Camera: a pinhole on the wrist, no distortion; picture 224 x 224 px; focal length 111.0 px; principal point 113.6 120.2 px. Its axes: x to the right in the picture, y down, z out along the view. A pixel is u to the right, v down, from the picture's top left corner.
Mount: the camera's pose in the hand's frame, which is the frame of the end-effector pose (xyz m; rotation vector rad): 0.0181 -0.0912 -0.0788 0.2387 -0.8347 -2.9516
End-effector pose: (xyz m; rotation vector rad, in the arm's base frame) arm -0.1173 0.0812 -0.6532 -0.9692 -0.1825 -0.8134
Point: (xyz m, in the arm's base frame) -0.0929 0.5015 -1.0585
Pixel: 191.1 41.8
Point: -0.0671 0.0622 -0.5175
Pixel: 15.0 168.8
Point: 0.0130 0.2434 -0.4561
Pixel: 67.9 153.7
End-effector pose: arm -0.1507 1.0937 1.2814 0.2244 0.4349 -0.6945
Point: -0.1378 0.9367 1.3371
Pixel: 52.8 208.7
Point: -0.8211 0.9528 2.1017
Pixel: outside the picture
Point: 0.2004 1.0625 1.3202
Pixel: 14.4 74.4
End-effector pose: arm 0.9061 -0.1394 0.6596 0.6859 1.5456 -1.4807
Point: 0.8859 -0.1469 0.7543
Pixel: 192.5 145.3
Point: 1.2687 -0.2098 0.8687
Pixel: 192.9 86.2
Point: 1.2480 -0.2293 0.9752
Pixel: 216.6 105.9
